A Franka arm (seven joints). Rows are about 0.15 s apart.
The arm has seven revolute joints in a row. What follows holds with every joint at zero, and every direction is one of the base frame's.
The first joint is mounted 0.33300 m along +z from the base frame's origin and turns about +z.
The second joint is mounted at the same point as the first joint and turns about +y.
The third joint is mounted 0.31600 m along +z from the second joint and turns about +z.
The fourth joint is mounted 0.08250 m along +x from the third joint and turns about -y.
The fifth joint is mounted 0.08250 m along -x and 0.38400 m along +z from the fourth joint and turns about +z.
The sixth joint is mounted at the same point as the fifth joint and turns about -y.
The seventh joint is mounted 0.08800 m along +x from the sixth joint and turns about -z.
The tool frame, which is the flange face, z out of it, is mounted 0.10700 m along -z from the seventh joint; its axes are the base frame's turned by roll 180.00, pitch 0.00 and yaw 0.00 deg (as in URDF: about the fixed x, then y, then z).
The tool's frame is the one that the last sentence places.
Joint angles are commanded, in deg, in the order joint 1, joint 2, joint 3, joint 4, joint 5, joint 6, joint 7. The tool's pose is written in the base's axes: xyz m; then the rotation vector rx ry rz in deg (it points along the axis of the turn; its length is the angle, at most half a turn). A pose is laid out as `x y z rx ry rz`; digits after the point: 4 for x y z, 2 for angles.
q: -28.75 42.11 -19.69 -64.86 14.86 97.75 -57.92
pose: 0.5555 -0.4809 0.3774 -172.76 -15.89 4.97
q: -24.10 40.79 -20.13 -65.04 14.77 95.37 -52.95
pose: 0.5850 -0.4336 0.3902 -172.13 -14.89 6.88
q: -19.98 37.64 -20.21 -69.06 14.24 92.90 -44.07
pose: 0.5949 -0.3875 0.3944 -170.49 -6.49 11.43
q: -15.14 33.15 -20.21 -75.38 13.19 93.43 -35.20
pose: 0.6014 -0.3368 0.3991 -170.32 1.00 14.44
